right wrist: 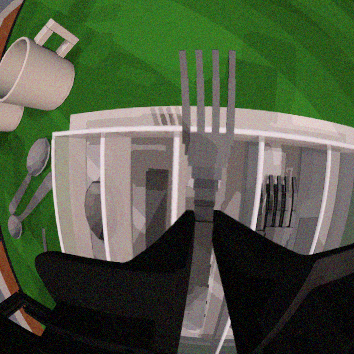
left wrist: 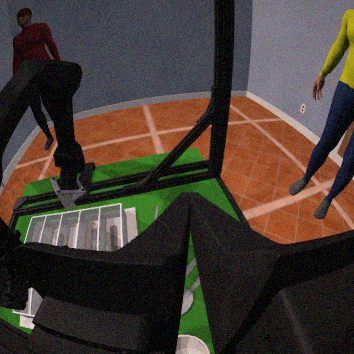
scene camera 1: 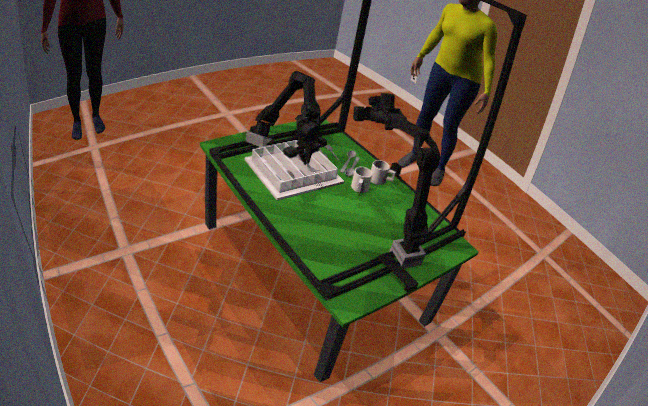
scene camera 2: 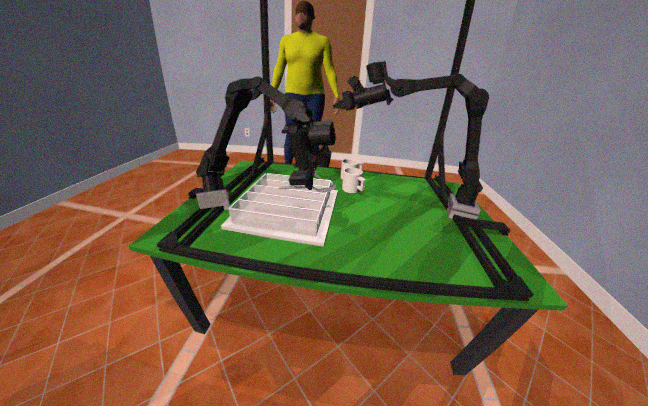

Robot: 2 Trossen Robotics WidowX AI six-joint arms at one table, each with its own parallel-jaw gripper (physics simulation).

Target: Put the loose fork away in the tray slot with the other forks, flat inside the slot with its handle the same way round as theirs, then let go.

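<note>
My right gripper is shut on the handle of the loose grey fork and holds it just above the white divided tray. In the right wrist view the fork's tines point past the tray's far wall. It hangs over the slot to the left of the one with the other forks, whose tines point the same way. My left gripper is shut and empty, high above the table's far side.
Two white mugs and two spoons lie on the green table beside the tray. A spoon lies in a slot further left. A person in yellow stands beyond the table.
</note>
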